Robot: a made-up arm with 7 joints. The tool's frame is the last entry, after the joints. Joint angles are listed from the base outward.
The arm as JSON. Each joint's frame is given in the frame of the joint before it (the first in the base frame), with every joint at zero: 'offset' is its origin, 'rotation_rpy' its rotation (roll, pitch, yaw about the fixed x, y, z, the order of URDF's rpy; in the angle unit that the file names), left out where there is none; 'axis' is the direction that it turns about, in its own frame. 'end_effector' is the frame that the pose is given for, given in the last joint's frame.
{
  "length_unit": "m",
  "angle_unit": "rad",
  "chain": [
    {
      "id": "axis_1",
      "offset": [
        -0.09,
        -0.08,
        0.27
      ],
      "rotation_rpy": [
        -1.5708,
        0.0,
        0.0
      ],
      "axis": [
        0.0,
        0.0,
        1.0
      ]
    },
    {
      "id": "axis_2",
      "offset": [
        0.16,
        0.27,
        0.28
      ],
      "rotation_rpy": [
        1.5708,
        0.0,
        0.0
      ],
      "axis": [
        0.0,
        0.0,
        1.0
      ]
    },
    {
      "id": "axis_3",
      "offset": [
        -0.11,
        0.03,
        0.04
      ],
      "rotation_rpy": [
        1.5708,
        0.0,
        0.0
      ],
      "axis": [
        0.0,
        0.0,
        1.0
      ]
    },
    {
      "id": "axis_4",
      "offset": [
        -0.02,
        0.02,
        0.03
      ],
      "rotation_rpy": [
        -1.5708,
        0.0,
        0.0
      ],
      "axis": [
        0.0,
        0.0,
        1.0
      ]
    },
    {
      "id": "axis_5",
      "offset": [
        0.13,
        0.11,
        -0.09
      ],
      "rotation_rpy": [
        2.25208,
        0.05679,
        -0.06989
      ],
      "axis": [
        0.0,
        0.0,
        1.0
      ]
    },
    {
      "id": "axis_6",
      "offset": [
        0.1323,
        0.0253,
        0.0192
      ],
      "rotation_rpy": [
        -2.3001,
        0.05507,
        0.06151
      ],
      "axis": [
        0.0,
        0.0,
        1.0
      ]
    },
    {
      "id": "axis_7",
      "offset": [
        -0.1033,
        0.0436,
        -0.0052
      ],
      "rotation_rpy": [
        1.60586,
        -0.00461,
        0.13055
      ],
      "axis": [
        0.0,
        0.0,
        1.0
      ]
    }
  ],
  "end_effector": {
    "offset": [
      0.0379,
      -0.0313,
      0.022
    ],
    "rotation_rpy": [
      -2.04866,
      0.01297,
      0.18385
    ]
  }
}
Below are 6 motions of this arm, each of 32 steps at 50 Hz.
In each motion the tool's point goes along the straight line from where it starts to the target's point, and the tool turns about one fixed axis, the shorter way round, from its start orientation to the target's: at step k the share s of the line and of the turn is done. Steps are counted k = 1, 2, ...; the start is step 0. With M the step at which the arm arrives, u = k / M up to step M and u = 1 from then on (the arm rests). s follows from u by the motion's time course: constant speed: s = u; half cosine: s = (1 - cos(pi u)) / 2; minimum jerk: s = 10 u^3 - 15 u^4 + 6 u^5.
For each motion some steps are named. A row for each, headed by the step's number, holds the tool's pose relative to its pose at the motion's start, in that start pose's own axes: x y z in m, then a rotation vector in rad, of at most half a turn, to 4 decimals.
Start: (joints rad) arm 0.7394 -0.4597 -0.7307 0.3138 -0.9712 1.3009 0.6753
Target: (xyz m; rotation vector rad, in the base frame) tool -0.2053 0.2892 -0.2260 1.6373 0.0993 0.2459
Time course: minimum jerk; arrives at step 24
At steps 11, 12, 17, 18, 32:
11: 0.0139 -0.0152 0.0546 -0.0740 -0.1120 0.1133
12: 0.0165 -0.0180 0.0646 -0.0877 -0.1326 0.1342
17: 0.0279 -0.0304 0.1095 -0.1487 -0.2248 0.2276
18: 0.0295 -0.0322 0.1158 -0.1572 -0.2377 0.2406
32: 0.0330 -0.0359 0.1292 -0.1754 -0.2652 0.2684

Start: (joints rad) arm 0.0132 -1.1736 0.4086 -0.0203 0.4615 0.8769 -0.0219
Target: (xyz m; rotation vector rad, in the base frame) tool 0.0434 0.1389 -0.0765 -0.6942 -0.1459 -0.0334
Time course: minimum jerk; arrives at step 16
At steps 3, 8, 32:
3: -0.0055 0.0016 -0.0019 0.0263 0.0027 0.0274
8: -0.0565 0.0160 -0.0193 0.2699 0.0274 0.2804
32: -0.1130 0.0320 -0.0387 0.5398 0.0548 0.5609

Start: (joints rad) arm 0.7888 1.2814 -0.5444 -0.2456 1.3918 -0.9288 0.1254
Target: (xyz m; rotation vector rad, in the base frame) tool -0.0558 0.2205 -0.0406 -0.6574 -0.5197 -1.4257
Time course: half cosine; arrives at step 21
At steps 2, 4, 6, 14, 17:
2: 0.0027 0.0010 0.0004 -0.0034 -0.0038 -0.0183
4: 0.0106 0.0038 0.0015 -0.0132 -0.0148 -0.0715
6: 0.0229 0.0082 0.0033 -0.0286 -0.0321 -0.1550
14: 0.0913 0.0327 0.0131 -0.1140 -0.1281 -0.6175
17: 0.1111 0.0398 0.0160 -0.1387 -0.1559 -0.7518

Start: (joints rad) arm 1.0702 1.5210 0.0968 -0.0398 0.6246 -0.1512 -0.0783
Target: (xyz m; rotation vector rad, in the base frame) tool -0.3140 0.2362 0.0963 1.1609 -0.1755 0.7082
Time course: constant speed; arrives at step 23
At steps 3, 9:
3: -0.0069 -0.0012 0.0068 0.0755 -0.0719 0.0374
9: -0.0208 -0.0035 0.0203 0.2266 -0.2157 0.1122

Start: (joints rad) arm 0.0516 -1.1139 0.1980 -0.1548 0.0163 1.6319 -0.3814
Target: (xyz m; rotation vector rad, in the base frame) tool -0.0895 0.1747 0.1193 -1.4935 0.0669 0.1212
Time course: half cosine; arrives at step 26
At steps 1, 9, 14, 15, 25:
1: -0.0005 0.0002 0.0007 -0.0028 0.0008 -0.0012
9: -0.0389 0.0124 0.0506 -0.2039 0.0602 -0.0846
14: -0.0813 0.0259 0.1059 -0.4267 0.1260 -0.1771
15: -0.0900 0.0287 0.1171 -0.4720 0.1394 -0.1959
25: -0.1447 0.0461 0.1882 -0.7589 0.2241 -0.3149

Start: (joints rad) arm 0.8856 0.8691 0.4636 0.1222 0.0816 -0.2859 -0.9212
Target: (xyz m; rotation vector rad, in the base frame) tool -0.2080 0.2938 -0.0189 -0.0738 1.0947 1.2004
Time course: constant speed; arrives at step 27
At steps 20, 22, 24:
20: -0.0013 -0.0519 -0.0176 0.0033 0.1829 0.2094
22: -0.0014 -0.0571 -0.0194 0.0037 0.2012 0.2303
24: -0.0015 -0.0623 -0.0212 0.0040 0.2195 0.2512

